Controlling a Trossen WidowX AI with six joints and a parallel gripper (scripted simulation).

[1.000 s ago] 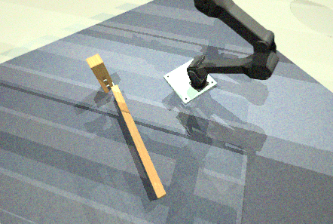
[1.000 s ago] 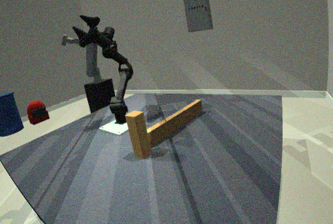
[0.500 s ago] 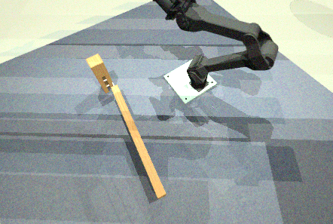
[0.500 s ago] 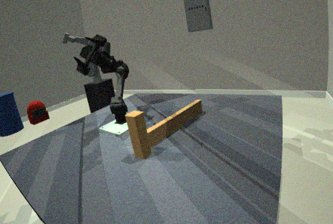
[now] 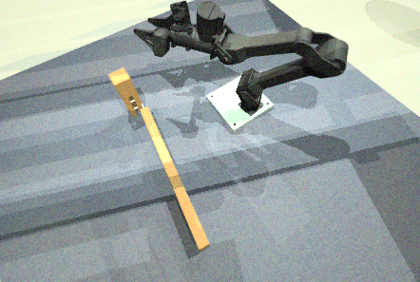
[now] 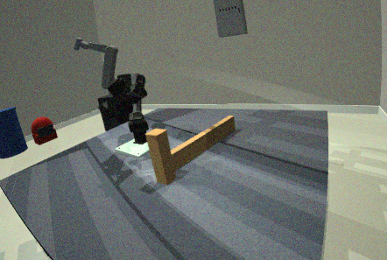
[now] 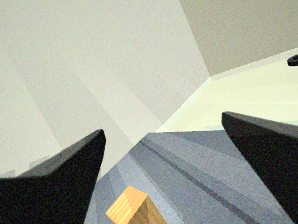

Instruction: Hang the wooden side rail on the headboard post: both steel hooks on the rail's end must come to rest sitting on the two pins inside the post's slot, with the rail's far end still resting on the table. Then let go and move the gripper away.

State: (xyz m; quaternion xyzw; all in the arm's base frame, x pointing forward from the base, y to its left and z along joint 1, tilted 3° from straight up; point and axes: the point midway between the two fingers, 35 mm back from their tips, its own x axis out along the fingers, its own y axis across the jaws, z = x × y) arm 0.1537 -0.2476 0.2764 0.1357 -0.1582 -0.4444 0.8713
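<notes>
The headboard post lies 20 cm below my gripper tip, 12 cm ahead of it and 2 cm to the left of it.
</notes>
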